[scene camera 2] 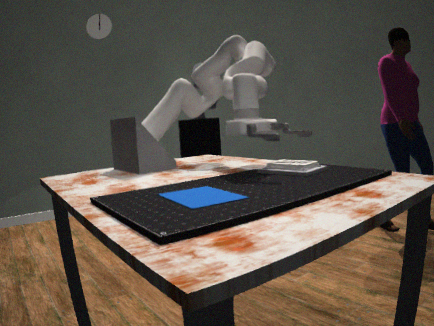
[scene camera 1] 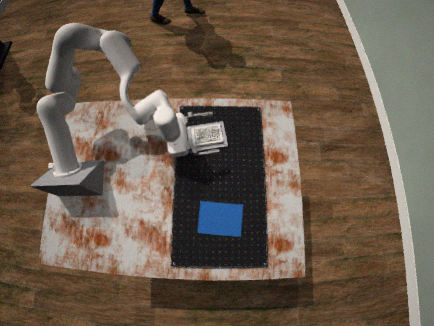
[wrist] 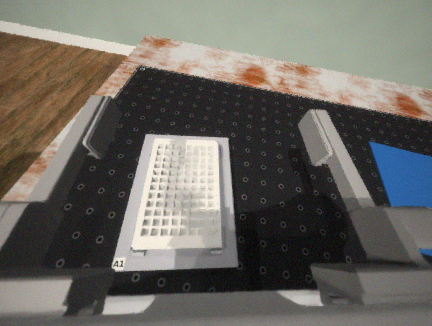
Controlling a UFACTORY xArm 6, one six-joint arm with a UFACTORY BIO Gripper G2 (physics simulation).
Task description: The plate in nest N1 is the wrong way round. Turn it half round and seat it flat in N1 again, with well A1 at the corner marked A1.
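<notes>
The white plate (scene camera 1: pixel 207 133) (scene camera 2: pixel 294 162) (wrist: pixel 182 195) with its grid of wells lies in the pale grey nest (scene camera 2: pixel 322 169) (wrist: pixel 175 260). It looks flat. The label A1 (wrist: pixel 118 264) is at the nest's near left corner in the wrist view. Which of the plate's corners holds well A1 cannot be made out. My gripper (scene camera 1: pixel 215 132) (scene camera 2: pixel 295 135) (wrist: pixel 209 132) is open and empty. It is above the plate, clear of it, with the fingers spread wider than the plate; in the wrist view the plate shows between them, nearer the left finger.
A flat blue rectangle (scene camera 1: pixel 220 219) (scene camera 2: pixel 202 196) (wrist: pixel 405 172) lies on the black perforated board (scene camera 1: pixel 217 255) (scene camera 2: pixel 145 217) (wrist: pixel 270 117), well to one side of the nest. The board lies on a rust-stained white table (scene camera 1: pixel 120 220) (scene camera 2: pixel 280 240). A person (scene camera 2: pixel 400 90) stands behind the table.
</notes>
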